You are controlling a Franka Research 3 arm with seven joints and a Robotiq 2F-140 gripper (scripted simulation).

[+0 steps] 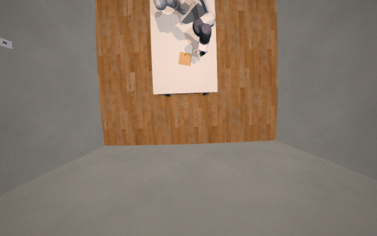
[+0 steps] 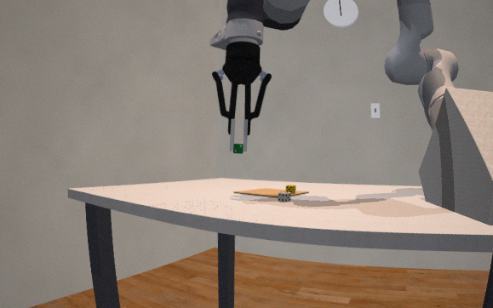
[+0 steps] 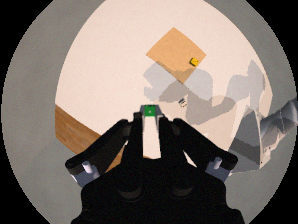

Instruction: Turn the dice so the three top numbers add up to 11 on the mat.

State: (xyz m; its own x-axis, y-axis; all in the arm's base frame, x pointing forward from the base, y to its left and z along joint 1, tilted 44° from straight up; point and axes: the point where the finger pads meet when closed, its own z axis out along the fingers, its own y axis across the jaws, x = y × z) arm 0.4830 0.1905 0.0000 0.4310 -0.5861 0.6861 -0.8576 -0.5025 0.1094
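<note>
Right now my hand is 13 cm above the white die, 9 cm past it and 4 cm to the left of it. From my hand the other things lie so: yellow die: 17 cm to the right, 12 cm below, 6 cm behind; then green die: 3 cm below; then tan mat: 17 cm to the right, 14 cm below, 1 cm behind.
</note>
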